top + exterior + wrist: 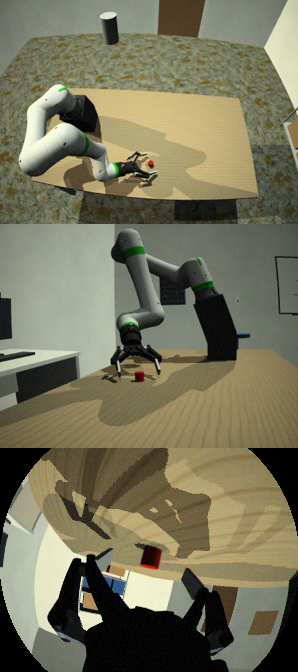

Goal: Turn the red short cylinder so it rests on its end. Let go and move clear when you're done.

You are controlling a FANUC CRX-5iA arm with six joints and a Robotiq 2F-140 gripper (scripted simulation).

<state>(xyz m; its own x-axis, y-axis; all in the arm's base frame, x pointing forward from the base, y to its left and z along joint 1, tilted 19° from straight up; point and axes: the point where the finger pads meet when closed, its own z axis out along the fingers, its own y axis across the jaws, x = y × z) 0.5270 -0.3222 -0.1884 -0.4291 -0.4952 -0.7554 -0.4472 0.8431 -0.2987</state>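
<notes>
My gripper is now 2 cm above the red short cylinder.
</notes>
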